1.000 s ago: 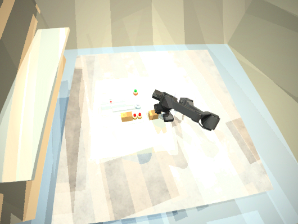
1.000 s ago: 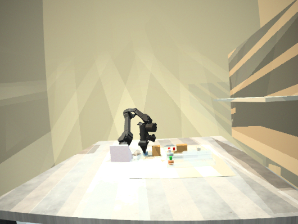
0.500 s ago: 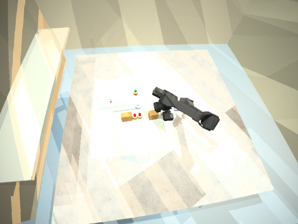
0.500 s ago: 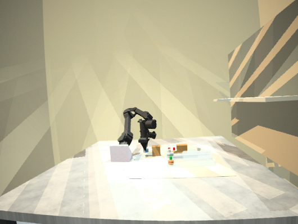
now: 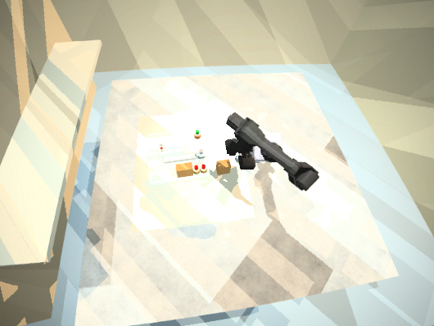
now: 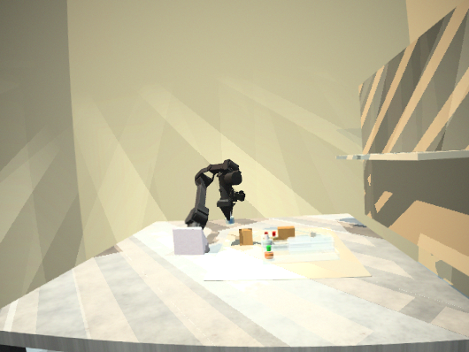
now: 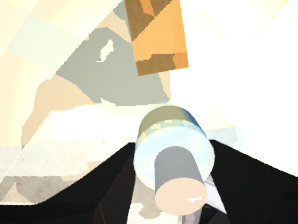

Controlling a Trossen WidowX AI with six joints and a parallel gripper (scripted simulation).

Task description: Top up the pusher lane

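My gripper tip is 330 mm short of the clear sprung lane, 70 mm to the left of it and 100 mm above it. Round my gripper tip: shelf: 680 mm ahead, 10 mm to the right, 250 mm above.
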